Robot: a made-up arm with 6 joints.
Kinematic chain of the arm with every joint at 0, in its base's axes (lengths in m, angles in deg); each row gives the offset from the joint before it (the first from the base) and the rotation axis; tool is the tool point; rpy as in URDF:
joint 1: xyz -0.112 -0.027 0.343 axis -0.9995 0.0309 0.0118
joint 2: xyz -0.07 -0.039 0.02 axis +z
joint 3: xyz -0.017 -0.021 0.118 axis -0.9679 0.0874 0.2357
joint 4: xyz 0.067 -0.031 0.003 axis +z
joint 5: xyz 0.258 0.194 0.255 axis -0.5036 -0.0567 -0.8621
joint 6: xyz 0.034 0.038 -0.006 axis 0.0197 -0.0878 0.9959
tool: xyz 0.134 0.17 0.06 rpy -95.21 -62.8 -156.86
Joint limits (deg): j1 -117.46..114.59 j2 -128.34..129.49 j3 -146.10..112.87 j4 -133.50..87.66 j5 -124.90..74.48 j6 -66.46..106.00
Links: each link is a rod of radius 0.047 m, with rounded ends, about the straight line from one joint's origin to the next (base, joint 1, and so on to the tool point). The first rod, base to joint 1, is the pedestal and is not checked.
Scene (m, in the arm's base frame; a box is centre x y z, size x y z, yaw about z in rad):
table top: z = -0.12
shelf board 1: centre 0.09 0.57 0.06 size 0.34 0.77 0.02 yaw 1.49
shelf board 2: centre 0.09 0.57 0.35 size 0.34 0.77 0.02 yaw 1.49
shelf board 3: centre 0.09 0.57 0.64 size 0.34 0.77 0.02 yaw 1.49
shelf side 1: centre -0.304 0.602 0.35 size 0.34 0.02 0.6 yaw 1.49
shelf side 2: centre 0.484 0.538 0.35 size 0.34 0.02 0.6 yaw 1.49
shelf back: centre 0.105 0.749 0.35 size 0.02 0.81 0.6 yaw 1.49
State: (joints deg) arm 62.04 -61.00 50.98 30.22 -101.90 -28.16
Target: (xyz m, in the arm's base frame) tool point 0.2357 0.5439 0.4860
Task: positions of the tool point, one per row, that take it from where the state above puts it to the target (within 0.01 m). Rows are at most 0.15 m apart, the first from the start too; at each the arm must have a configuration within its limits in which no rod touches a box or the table.
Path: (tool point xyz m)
1: 0.3561 0.2269 0.2366
2: 0.3935 0.2037 0.3320
3: 0.4136 0.1641 0.4327
4: 0.3851 0.2991 0.4778
5: 0.3231 0.4310 0.4935
6: 0.2357 0.5439 0.4860

